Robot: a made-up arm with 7 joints. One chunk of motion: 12 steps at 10 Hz.
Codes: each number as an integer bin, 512 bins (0 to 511) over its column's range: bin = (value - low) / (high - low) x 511, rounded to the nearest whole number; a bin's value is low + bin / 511 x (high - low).
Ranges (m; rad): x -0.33..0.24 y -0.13..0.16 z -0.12..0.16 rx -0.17..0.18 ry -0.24..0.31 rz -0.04..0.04
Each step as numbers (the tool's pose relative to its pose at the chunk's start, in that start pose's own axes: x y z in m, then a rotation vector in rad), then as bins.
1 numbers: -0.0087 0.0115 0.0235 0.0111 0.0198 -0.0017
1 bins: 288 249 262 264 241 245
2 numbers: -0.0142 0.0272 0.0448 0.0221 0.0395 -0.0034
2 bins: 283 277 301 280 260 234
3 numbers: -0.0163 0.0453 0.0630 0.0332 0.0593 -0.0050
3 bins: 281 309 334 297 278 224
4 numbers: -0.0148 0.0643 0.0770 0.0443 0.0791 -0.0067
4 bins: 283 342 360 313 296 213
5 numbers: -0.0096 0.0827 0.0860 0.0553 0.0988 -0.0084
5 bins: 287 375 376 329 315 202
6 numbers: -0.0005 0.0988 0.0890 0.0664 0.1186 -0.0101
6 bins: 295 403 381 345 333 191
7 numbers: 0.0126 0.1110 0.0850 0.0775 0.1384 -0.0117
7 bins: 307 425 374 361 352 181
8 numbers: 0.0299 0.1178 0.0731 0.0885 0.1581 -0.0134
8 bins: 323 437 352 377 370 170
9 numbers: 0.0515 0.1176 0.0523 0.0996 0.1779 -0.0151
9 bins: 342 436 314 394 388 159
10 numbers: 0.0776 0.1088 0.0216 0.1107 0.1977 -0.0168
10 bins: 365 421 258 410 407 148
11 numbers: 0.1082 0.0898 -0.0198 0.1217 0.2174 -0.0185
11 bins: 393 387 183 426 425 137
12 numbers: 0.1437 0.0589 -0.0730 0.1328 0.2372 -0.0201
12 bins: 425 333 86 442 443 127
